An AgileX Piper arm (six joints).
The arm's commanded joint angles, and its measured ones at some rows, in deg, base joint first. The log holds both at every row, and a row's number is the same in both.
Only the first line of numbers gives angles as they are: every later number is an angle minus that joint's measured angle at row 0.
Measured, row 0:
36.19 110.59 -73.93 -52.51 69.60 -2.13
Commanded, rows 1 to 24:
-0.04 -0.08 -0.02 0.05 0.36 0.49
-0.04 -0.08 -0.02 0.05 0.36 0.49
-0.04 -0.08 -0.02 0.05 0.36 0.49
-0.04 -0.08 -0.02 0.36 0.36 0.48
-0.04 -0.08 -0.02 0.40 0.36 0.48
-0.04 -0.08 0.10 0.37 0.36 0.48
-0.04 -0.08 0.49 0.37 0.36 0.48
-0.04 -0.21 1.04 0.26 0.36 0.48
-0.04 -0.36 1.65 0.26 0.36 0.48
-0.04 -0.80 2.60 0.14 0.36 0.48
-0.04 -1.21 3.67 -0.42 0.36 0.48
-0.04 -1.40 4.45 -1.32 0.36 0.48
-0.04 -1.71 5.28 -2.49 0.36 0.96
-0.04 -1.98 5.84 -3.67 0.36 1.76
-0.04 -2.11 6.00 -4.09 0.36 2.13
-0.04 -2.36 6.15 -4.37 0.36 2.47
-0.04 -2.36 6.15 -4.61 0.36 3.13
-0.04 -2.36 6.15 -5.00 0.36 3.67
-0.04 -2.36 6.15 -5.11 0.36 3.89
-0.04 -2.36 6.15 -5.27 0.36 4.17
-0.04 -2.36 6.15 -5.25 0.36 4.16
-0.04 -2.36 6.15 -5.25 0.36 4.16
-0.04 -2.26 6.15 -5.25 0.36 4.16
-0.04 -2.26 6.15 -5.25 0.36 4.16
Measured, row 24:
0.00 -1.71 5.94 -4.16 0.23 3.51
